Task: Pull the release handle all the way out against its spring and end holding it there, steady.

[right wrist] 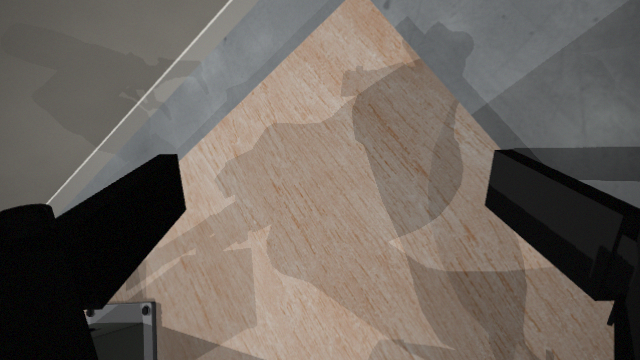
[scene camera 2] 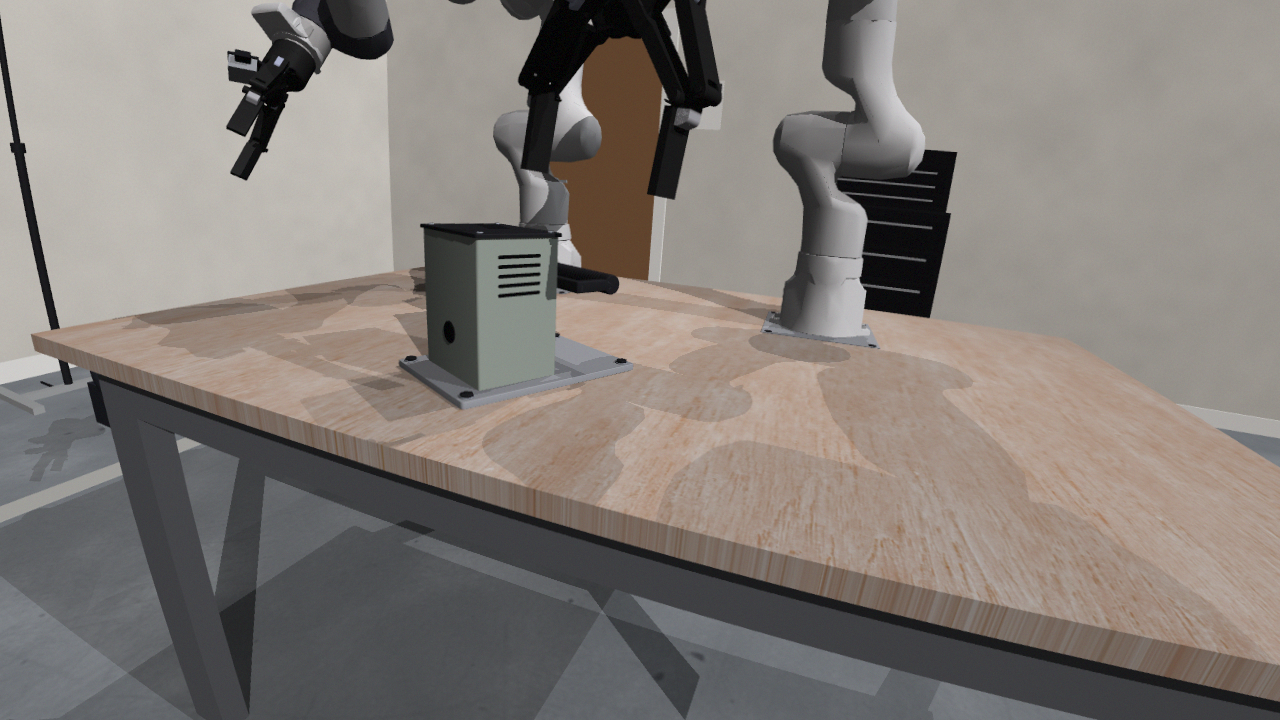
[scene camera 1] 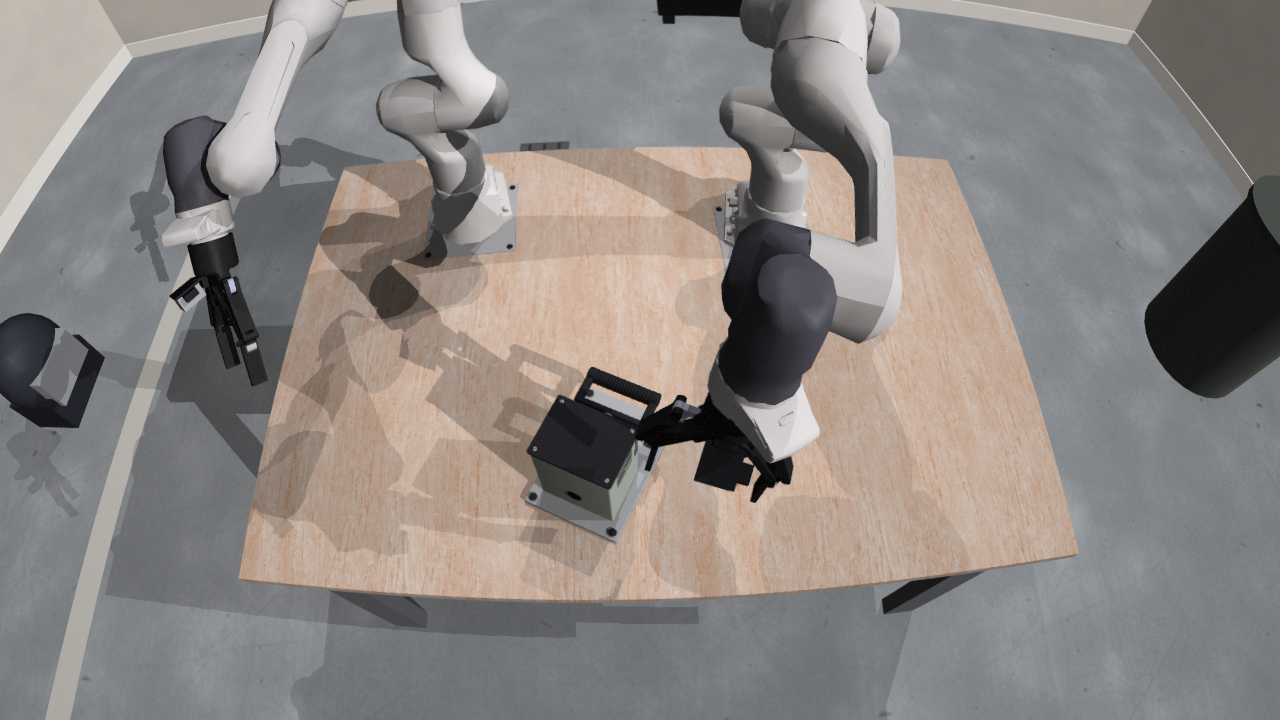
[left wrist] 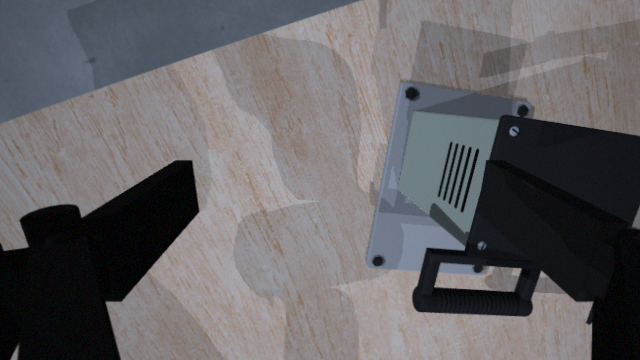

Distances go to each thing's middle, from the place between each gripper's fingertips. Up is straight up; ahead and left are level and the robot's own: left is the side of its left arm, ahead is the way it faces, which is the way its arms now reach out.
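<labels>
My left hand: 14 cm past the release handle (scene camera 1: 621,386), 15 cm to the left of it, 13 cm above it.
My right hand (scene camera 2: 237,155): 6 cm past the release handle, 58 cm to the right of it, 15 cm above it.
</labels>
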